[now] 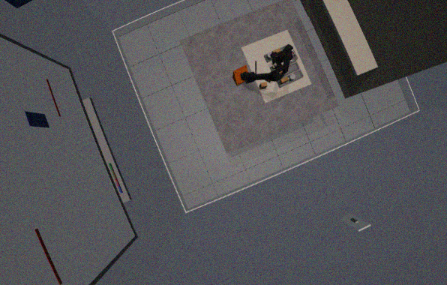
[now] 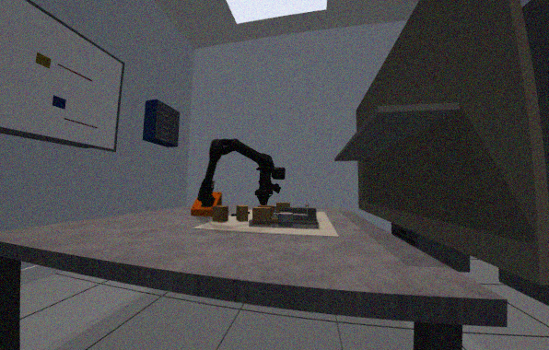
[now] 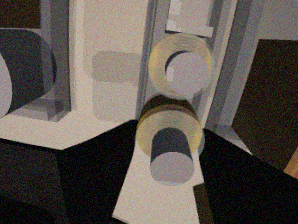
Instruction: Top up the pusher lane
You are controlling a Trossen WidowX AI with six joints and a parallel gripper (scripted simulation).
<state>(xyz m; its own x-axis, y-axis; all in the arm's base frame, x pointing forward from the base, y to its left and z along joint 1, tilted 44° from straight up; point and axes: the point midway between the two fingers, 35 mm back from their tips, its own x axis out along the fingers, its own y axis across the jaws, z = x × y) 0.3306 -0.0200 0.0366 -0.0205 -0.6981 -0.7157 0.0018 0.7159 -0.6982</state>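
Right now my gripper tip is 150 mm short of the pusher plate and 30 mm to the right of it.
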